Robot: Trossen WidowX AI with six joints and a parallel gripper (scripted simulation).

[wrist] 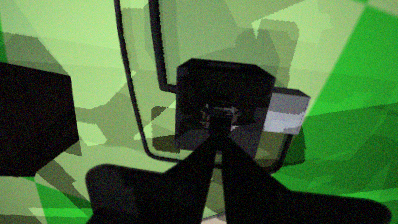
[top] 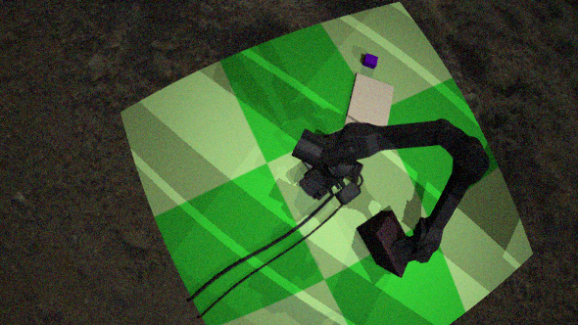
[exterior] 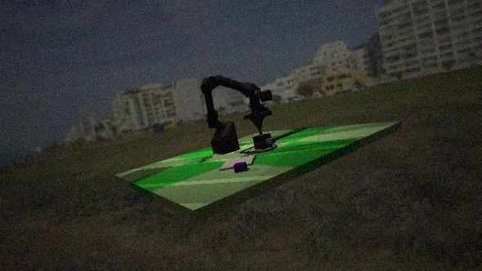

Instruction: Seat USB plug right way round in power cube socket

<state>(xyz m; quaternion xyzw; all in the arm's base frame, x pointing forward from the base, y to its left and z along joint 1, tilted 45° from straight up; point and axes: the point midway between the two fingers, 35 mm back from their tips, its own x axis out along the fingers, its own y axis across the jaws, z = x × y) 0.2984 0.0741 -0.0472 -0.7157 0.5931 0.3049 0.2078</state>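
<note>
The usb plug is 20 mm below my gripper tip. Round my gripper tip: purple cube (370 mm to the right, 320 mm ahead, 90 mm below); then silver-framed socket (40 mm below); then pale flat sheet (280 mm to the right, 160 mm ahead, 110 mm below).
</note>
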